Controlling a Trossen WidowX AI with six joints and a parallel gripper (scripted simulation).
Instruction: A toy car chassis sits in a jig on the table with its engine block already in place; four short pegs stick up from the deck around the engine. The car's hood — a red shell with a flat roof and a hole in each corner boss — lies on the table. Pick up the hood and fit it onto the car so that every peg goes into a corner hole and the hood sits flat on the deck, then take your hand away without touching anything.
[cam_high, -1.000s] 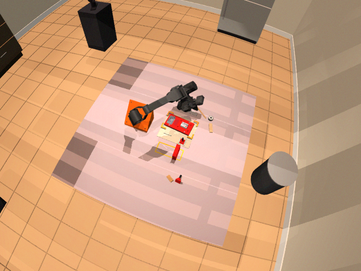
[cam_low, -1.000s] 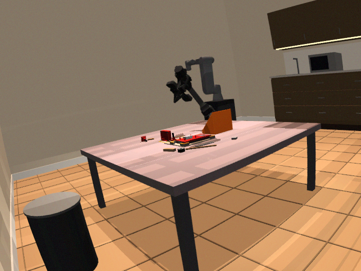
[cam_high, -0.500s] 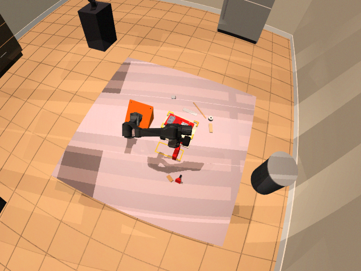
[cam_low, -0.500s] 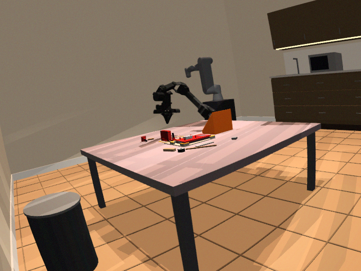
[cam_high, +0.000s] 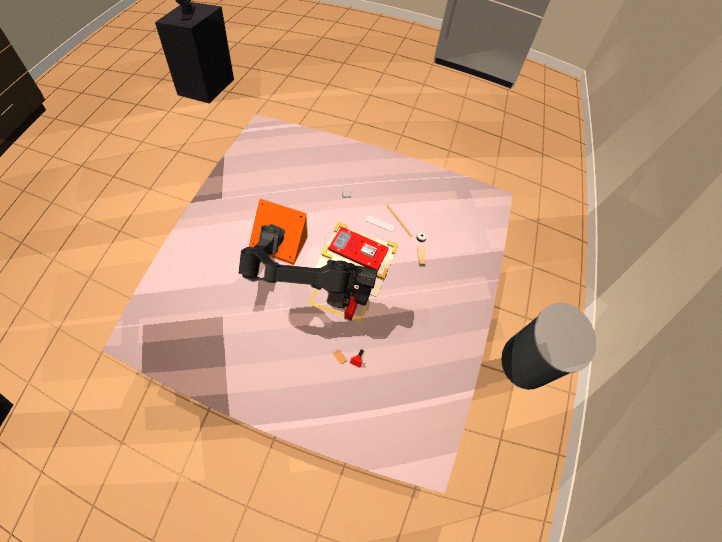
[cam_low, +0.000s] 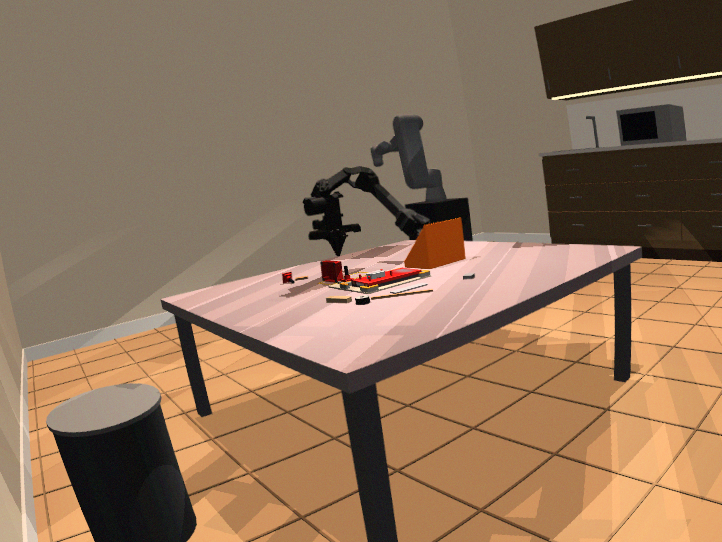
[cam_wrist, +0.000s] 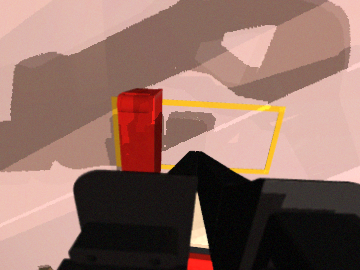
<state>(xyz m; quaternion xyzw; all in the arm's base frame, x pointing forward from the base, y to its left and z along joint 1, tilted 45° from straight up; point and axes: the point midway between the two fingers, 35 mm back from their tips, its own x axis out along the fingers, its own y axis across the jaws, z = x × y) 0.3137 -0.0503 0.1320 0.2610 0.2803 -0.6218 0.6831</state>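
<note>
My gripper tip is now 40 mm short of the red hood, 10 mm to the right of it and 50 mm above it. From my gripper tip the other things lie so: black ring 170 mm ahead, 400 mm to the left, 70 mm below; then grey engine block 10 mm ahead, 240 mm to the left, 60 mm below; then wooden block 70 mm ahead, 170 mm to the right, 80 mm below.
</note>
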